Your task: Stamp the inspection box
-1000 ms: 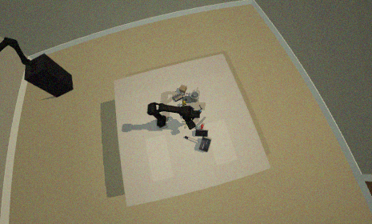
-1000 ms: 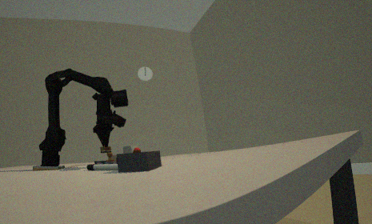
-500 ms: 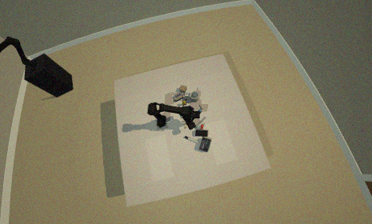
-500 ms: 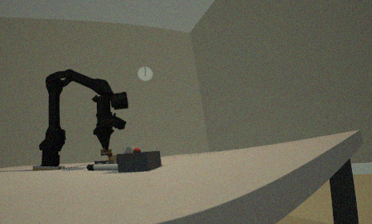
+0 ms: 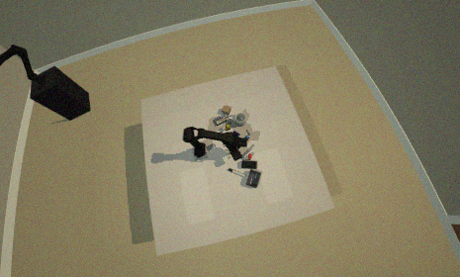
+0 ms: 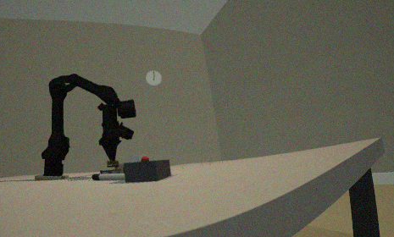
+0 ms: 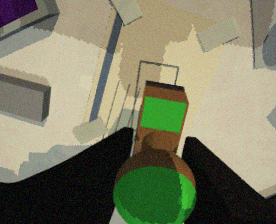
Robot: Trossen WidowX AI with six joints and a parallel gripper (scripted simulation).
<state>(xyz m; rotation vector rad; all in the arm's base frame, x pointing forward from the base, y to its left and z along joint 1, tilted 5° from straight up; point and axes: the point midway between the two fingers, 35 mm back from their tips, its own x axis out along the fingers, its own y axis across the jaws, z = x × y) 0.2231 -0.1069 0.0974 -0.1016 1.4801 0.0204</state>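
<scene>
Now: gripper tip 1 cm short of the cream card, 1 cm to the right of it and 6 cm above it. Round my gripper tip: red-topped stamp (10 cm ahead, 8 cm to the right, 4 cm below); then purple ink pad (6 cm ahead, 12 cm to the left, 5 cm below); then green-topped stamp (right at my gripper tip).
</scene>
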